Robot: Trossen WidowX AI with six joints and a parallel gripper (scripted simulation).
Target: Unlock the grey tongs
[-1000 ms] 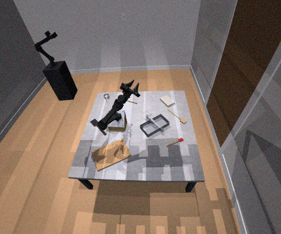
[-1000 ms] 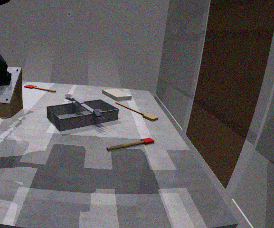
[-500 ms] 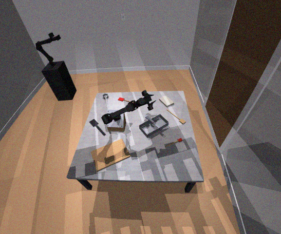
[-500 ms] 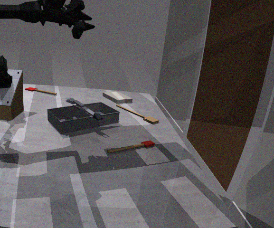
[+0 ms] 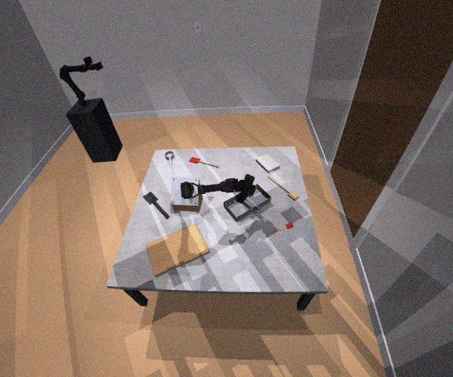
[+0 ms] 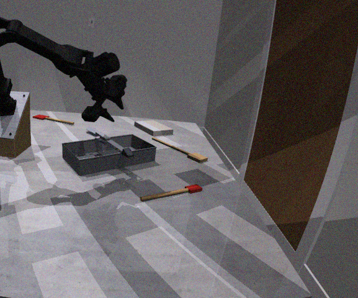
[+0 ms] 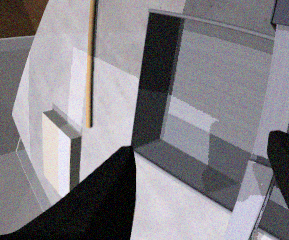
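My gripper tip is 14 cm above the roasting tin, 3 cm to the right of it and 3 cm past it. Also, from my gripper tip: dark flat tool: 71 cm behind, 17 cm below, 8 cm to the left; wooden board: 50 cm behind, 31 cm to the right, 16 cm below; grey block: 45 cm to the left, 18 cm ahead, 16 cm below.
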